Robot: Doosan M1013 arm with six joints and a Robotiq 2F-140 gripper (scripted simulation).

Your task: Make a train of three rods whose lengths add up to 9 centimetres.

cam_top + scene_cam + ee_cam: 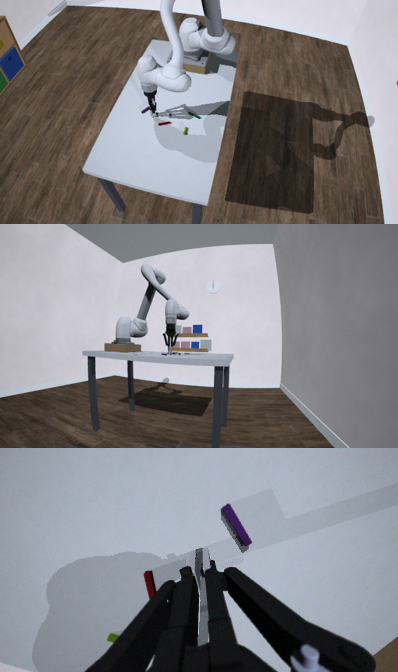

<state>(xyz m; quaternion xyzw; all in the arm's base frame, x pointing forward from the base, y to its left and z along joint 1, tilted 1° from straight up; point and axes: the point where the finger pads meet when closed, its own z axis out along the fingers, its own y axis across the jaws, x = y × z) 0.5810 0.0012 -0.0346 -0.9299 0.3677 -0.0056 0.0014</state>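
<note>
Now: the grey rod 30 mm below my hand. Round my hand: purple rod (10 mm behind, 70 mm to the right, 30 mm below); red rod (30 mm ahead, 90 mm to the left, 30 mm below); lime rod (30 mm ahead, 230 mm to the left, 30 mm below).
</note>
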